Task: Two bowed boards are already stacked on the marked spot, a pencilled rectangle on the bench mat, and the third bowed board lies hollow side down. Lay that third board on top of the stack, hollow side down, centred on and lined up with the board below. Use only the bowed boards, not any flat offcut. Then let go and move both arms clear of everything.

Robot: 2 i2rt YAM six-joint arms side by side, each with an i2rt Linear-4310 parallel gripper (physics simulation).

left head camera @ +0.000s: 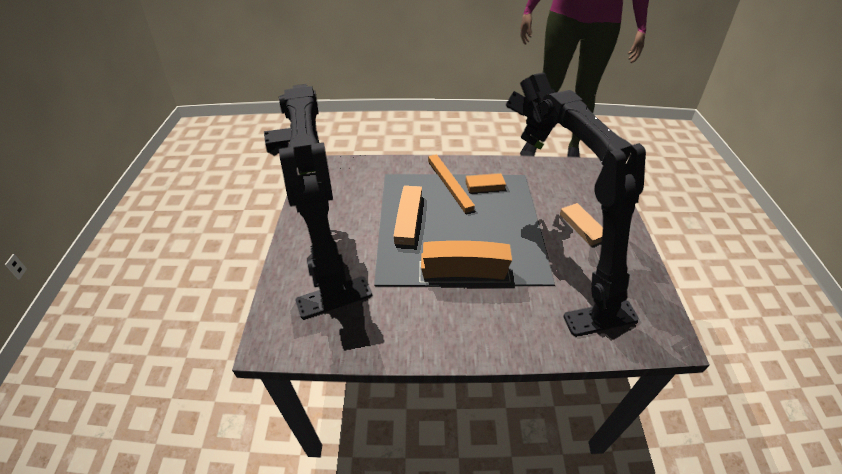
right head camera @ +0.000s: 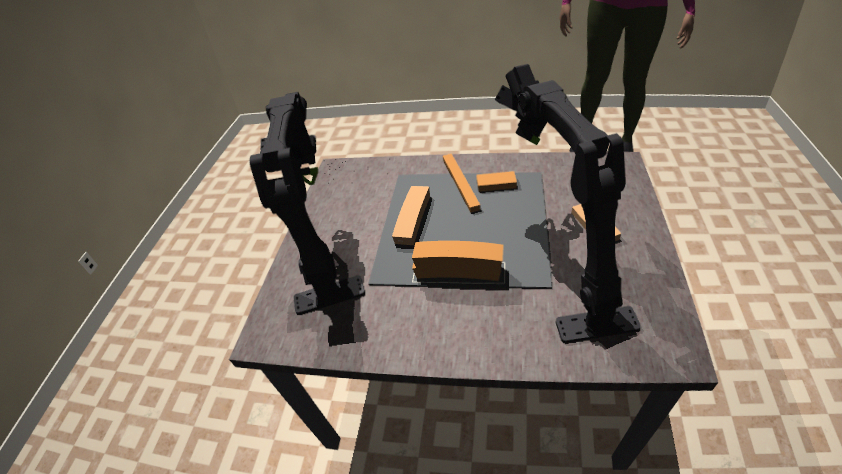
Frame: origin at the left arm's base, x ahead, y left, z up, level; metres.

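Seen in the pictures: left gripper, fingertip midpoint: point(left head camera: 310, 168) point(right head camera: 311, 171); right gripper, fingertip midpoint: point(right head camera: 543, 121); left arm's base, origin of the base link: point(left head camera: 333, 298) point(right head camera: 329, 295); right arm's base, origin of the base link: point(left head camera: 600, 318) point(right head camera: 597, 325).
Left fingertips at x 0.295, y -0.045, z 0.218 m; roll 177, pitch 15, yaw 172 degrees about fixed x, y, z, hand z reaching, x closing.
Pixels of each thing's top centre, then the offset from my left fingertips to it. Level surfaces: height alone.
- grey bench mat, its level: 0.212 m down
- third bowed board, middle of its top: point(left head camera: 408, 207) point(right head camera: 411, 207) 0.261 m right, 0.092 m back, 0.164 m down
- long narrow offcut, middle of its top: point(right head camera: 460, 178) point(left head camera: 449, 179) 0.457 m right, 0.011 m ahead, 0.190 m down
- short flat offcut, middle of its top: point(right head camera: 496, 178) point(left head camera: 485, 179) 0.565 m right, 0.045 m back, 0.186 m down
- flat piece, middle of its top: point(right head camera: 596, 219) point(left head camera: 584, 220) 0.757 m right, 0.345 m back, 0.193 m down
The stacked bowed boards point(left head camera: 466, 259) point(right head camera: 457, 260) stand at the front of the grey bench mat point(left head camera: 494, 226) point(right head camera: 500, 223), with parts of the pencilled rectangle showing around their base. The third bowed board point(left head camera: 408, 215) point(right head camera: 411, 215) lies apart on the mat's left part, its long side running front to back, its arched face up. My left gripper point(right head camera: 311, 174) is open and raised, left of the third board; the arm mostly hides it in the left head camera. My right gripper point(left head camera: 535, 144) point(right head camera: 533, 140) is open, high toward the table's back right, away from the boards.
A long narrow offcut point(left head camera: 451, 184) point(right head camera: 461, 183) lies slanted at the mat's back, beside a short flat offcut point(left head camera: 486, 182) point(right head camera: 496, 181). Another flat piece point(left head camera: 581, 223) lies right of the mat, partly behind the right arm in the right head camera. A person stands behind the table.
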